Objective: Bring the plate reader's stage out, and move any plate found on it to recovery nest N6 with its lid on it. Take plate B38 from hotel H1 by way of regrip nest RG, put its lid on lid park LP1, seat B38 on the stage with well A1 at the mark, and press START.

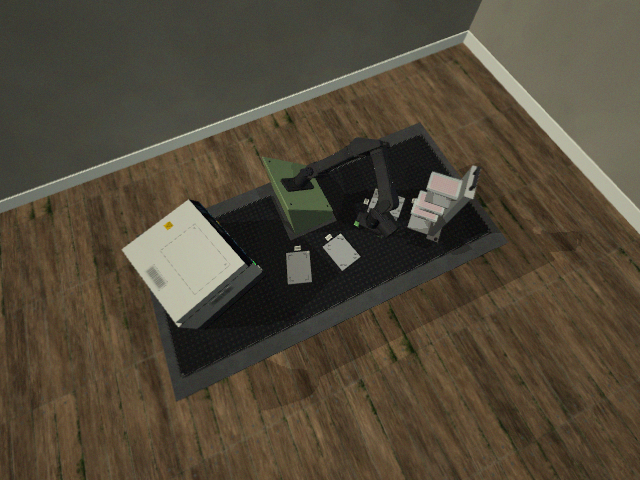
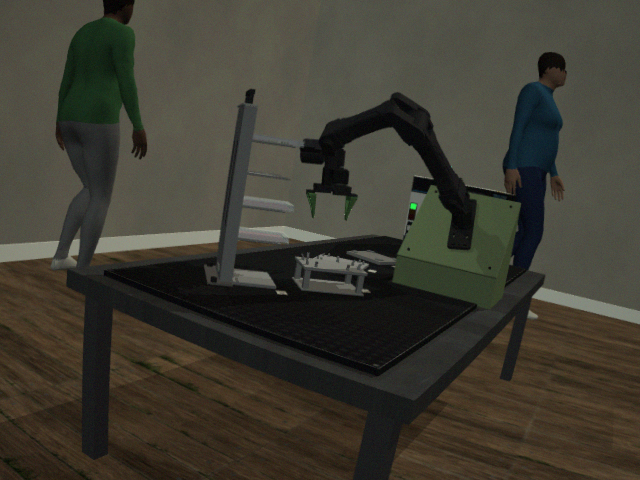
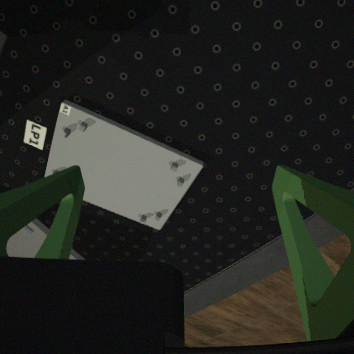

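Where they show: gripper, fingertip midpoint: (image 1: 367,230) (image 2: 329,219) (image 3: 177,175); arm's base, link origin: (image 1: 297,184) (image 2: 462,224).
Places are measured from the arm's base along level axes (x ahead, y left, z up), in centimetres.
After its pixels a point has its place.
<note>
My gripper (image 2: 329,218) {x 37.1, y 15.5, z -4.8 cm} (image 3: 177,175) {x 37.1, y 15.5, z -4.8 cm} is open and empty, pointing down high above the mat between hotel H1 and the green pedestal. Lid park LP1 (image 1: 341,252) {x 35.8, y 2.1, z -18.8 cm} (image 3: 117,170) {x 35.3, y 3.0, z -18.8 cm} lies on the mat, with no lid on it. Hotel H1 (image 1: 469,184) {x 50.1, y 49.8, z 22.6 cm} (image 2: 236,196) {x 46.0, y 57.4, z 1.0 cm} stands upright at the table's end. Pink-topped plates (image 1: 444,186) {x 44.0, y 46.1, z 16.0 cm} sit on its shelves; their names cannot be read. A two-tier pinned stand (image 2: 330,264) {x 27.9, y 36.0, z -13.8 cm} is below my gripper, its label unreadable. The plate reader (image 1: 193,260) {x 12.5, y -55.7, z 11.3 cm} is at the other end; its stage does not show. A green light (image 2: 413,206) {x 22.8, y -36.6, z 0.1 cm} shows on its front.
A second flat grey nest (image 1: 298,267) {x 30.3, y -20.5, z -18.6 cm} lies beside LP1, nearer the reader. The green pedestal (image 1: 312,218) {x 15.1, y -1.7, z -9.9 cm} (image 2: 449,279) {x -0.4, y 11.7, z -15.3 cm} carries the arm base at the table's long edge. A person in green (image 2: 98,72) and one in blue (image 2: 535,124) stand beyond the table.
</note>
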